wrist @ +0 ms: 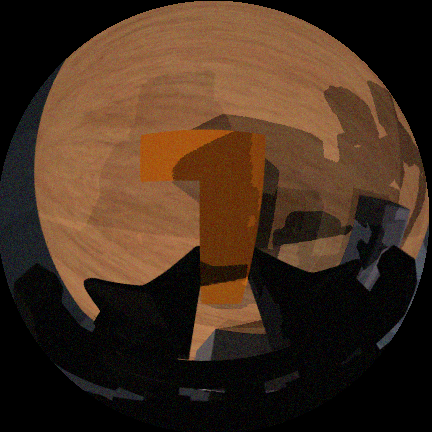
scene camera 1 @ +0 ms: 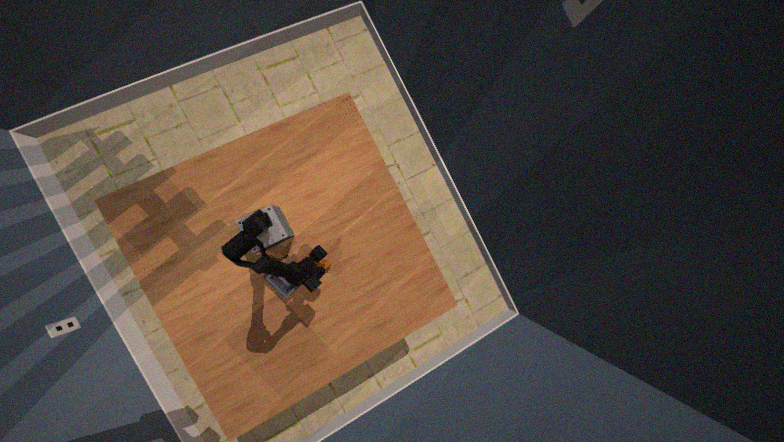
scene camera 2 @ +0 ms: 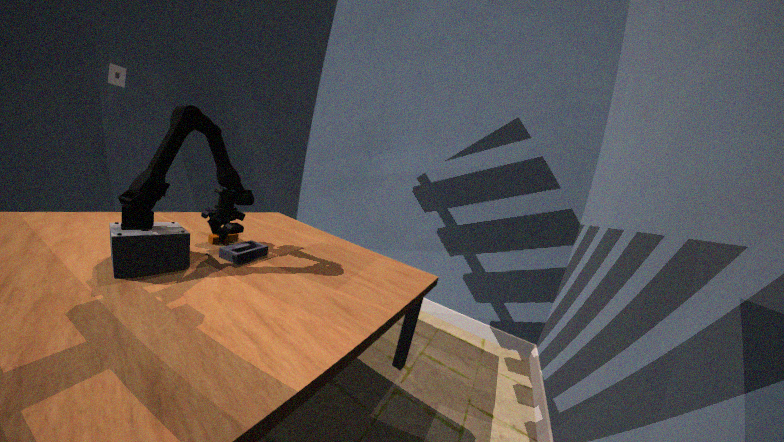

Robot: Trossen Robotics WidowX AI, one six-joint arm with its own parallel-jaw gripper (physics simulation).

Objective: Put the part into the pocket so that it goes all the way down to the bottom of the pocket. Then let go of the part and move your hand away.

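Frame: origin at the arm's base, x left, y up, z ahead, level; centimetres.
Seen in the pictures: gripper, between the fingertips: (wrist: pixel 221 249) (scene camera 1: pixel 314 258) (scene camera 2: pixel 218 240); arm's base, origin of its link: (scene camera 1: pixel 262 221) (scene camera 2: pixel 136 226).
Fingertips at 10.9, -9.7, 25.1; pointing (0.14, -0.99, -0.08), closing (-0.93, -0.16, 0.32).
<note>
Offsets run from my fingertips to a thing's middle, as dx, dy, dz. Level surfaces: height alone.
The orange L-shaped part @(+1.9, +1.1, +1.7) (scene camera 1: pixel 325 264) (scene camera 2: pixel 213 238) (wrist: pixel 227 200) is at or very near the table top, beside the pocket block. My gripper (scene camera 1: pixel 317 268) (scene camera 2: pixel 223 235) (wrist: pixel 221 249) points down and is shut on the part's long leg, one finger against each side. In the wrist view the short leg sticks out to the left at the far end. The grey pocket block @(-17.3, +1.1, +3.8) (scene camera 1: pixel 282 286) (scene camera 2: pixel 240 256) (wrist: pixel 384 217) lies on the table; in the wrist view it is at the right, partly hidden by a finger. Its pocket shows empty in scene camera 2.
The arm's box-shaped base (scene camera 1: pixel 280 226) (scene camera 2: pixel 150 256) (wrist: pixel 235 344) stands on the wooden table @(dy -0.7) (scene camera 1: pixel 351 181) (scene camera 2: pixel 307 323) (wrist: pixel 150 60), close to the part and the pocket block. Shadows of the arm fall across the table around the block.
</note>
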